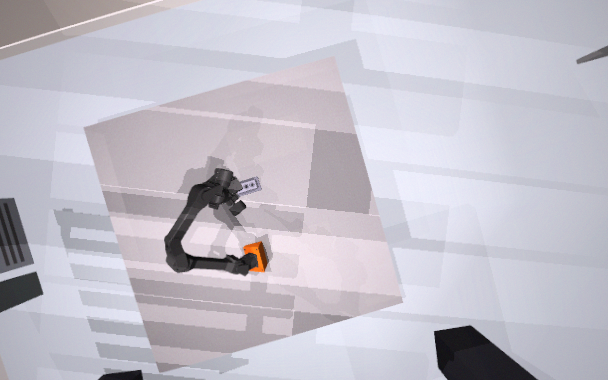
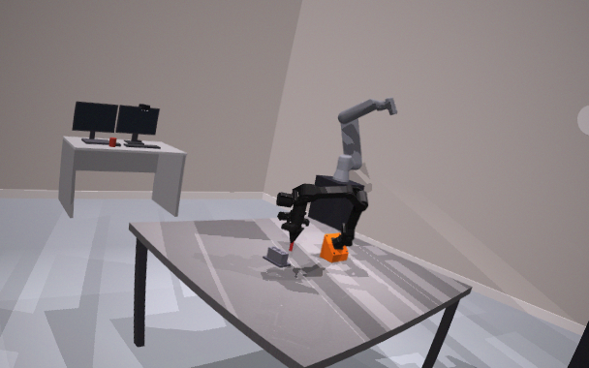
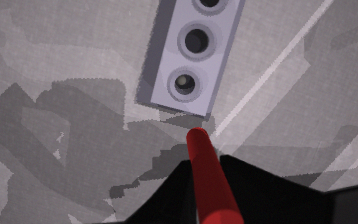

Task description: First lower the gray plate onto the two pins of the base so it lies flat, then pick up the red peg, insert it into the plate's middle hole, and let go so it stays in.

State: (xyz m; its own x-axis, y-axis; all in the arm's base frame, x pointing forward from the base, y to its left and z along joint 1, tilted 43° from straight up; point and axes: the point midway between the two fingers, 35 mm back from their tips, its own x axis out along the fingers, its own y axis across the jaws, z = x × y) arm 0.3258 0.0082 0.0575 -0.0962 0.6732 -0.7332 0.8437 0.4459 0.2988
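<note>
Now: the gray plate 2 cm ahead of my gripper tip, 5 cm to the right of it and 7 cm below it. Also, from my gripper tip: gray base (2 cm ahead, 5 cm to the right, 11 cm below); red peg (right at my gripper tip).
</note>
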